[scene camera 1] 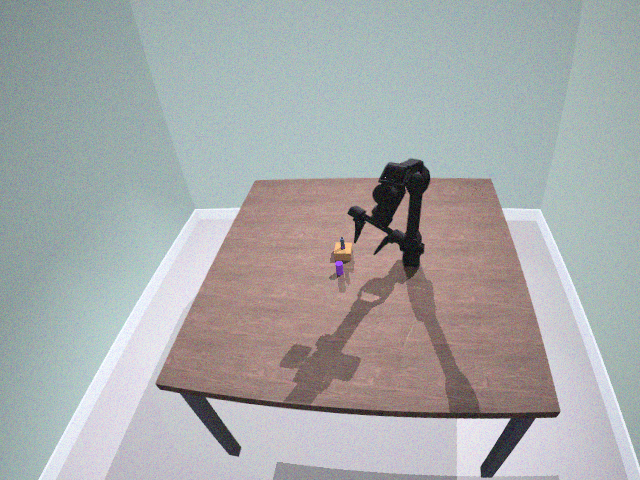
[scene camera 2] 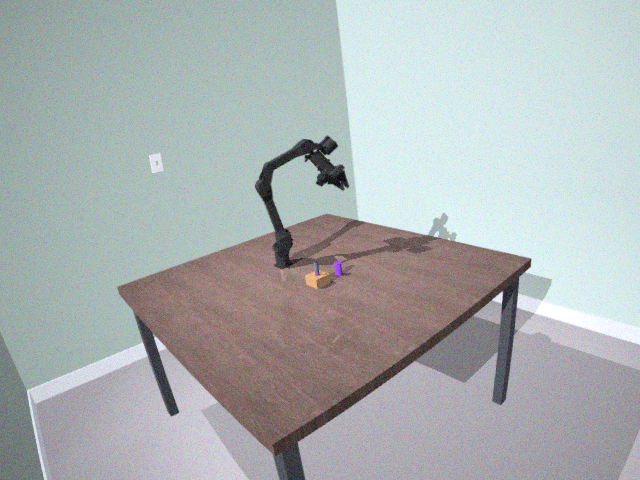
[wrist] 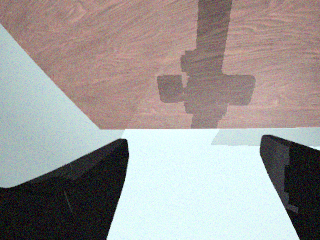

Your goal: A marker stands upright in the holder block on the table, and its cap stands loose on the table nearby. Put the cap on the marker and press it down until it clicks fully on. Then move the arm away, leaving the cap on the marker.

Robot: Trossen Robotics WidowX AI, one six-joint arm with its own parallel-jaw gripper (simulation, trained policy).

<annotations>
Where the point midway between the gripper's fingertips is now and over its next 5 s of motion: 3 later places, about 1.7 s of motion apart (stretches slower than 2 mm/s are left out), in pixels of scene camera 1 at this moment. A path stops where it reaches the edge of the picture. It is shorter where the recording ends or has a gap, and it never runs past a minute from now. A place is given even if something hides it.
My gripper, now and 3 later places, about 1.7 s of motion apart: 364, 249; 343, 260; 331, 255; 336, 258
</annotations>
